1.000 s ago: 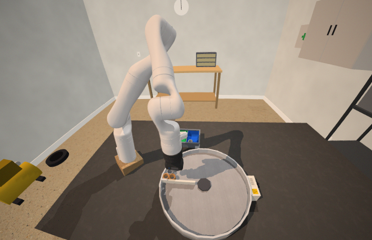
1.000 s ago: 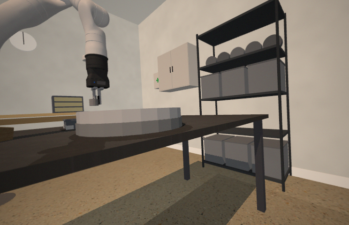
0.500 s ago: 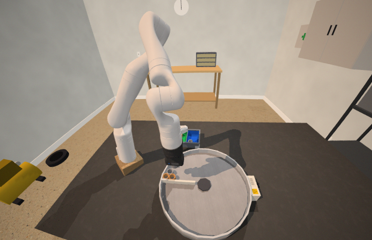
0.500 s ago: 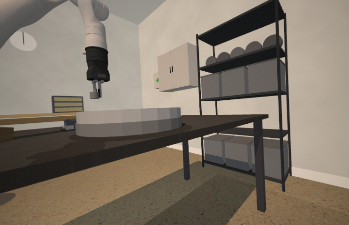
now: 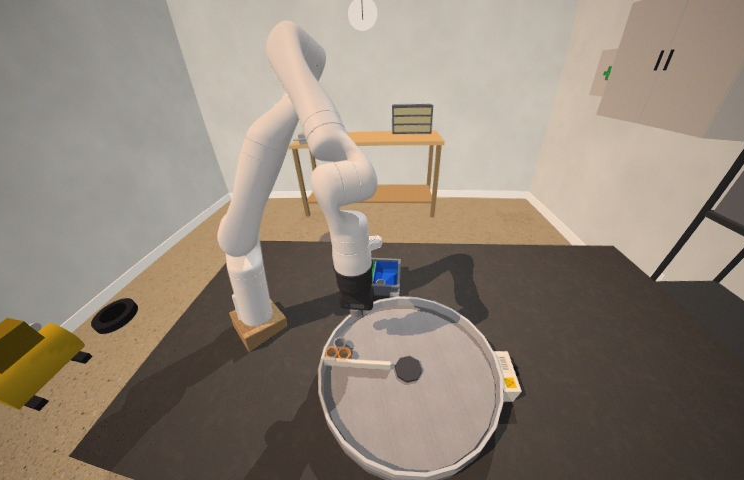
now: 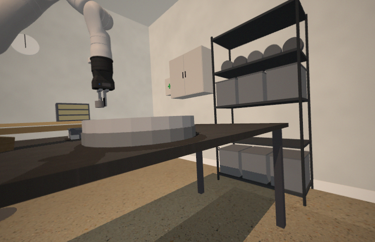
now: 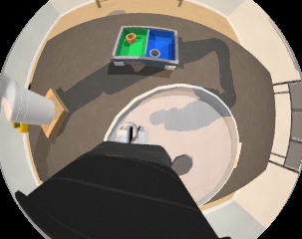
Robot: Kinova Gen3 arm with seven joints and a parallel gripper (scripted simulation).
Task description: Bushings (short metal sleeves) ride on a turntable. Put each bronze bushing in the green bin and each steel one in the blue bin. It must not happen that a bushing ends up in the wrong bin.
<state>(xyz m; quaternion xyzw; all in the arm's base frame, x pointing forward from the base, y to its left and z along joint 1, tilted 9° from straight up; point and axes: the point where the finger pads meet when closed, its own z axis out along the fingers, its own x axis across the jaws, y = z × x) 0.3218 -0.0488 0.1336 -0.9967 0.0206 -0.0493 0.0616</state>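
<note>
The green bin lies 25 cm to the left of my hand, 13 cm below it and 1 cm ahead of it. Also, from my hand: turntable 12 cm ahead, 10 cm to the right, 10 cm below.
</note>
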